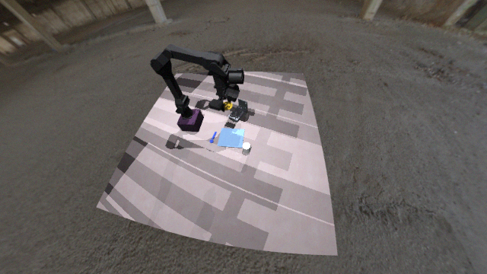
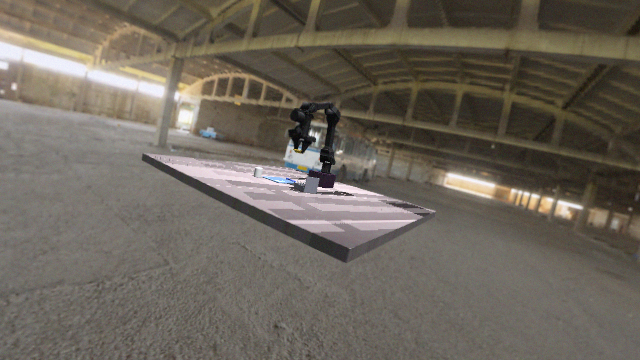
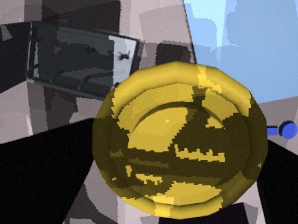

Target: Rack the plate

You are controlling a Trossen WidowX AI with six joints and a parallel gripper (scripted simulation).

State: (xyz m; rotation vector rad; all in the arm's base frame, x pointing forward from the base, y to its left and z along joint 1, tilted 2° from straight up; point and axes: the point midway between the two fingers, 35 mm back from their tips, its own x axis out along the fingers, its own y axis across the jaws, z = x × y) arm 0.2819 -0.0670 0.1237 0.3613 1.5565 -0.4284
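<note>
Now: gripper tip 50 mm short of the grey dish rack, 100 mm to the right of it and 160 mm above it. Also, from my gripper tip: light blue mat 80 mm to the right, 180 mm below; then blue spoon 120 mm behind, 80 mm to the right, 180 mm below; then yellow plate 10 mm above.
</note>
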